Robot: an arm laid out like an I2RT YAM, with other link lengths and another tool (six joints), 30 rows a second.
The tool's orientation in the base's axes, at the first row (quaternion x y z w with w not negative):
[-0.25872 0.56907 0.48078 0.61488]
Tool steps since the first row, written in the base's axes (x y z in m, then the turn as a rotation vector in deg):
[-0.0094 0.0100 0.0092 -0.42 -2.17 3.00]
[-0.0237 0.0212 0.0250 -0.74 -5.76 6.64]
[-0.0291 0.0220 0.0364 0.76 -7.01 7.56]
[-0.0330 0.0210 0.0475 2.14 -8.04 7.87]
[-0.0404 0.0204 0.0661 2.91 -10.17 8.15]
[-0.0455 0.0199 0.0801 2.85 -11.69 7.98]
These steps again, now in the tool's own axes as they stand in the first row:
[-0.0047 0.0145 0.0064 -3.44 0.18 -1.41]
[-0.0148 0.0353 0.0131 -7.93 -0.15 -3.87]
[-0.0248 0.0430 0.0139 -9.34 -1.77 -4.07]
[-0.0352 0.0486 0.0137 -10.09 -3.34 -4.27]
[-0.0522 0.0592 0.0139 -11.07 -4.82 -5.71]
[-0.0651 0.0667 0.0142 -11.35 -5.42 -7.09]

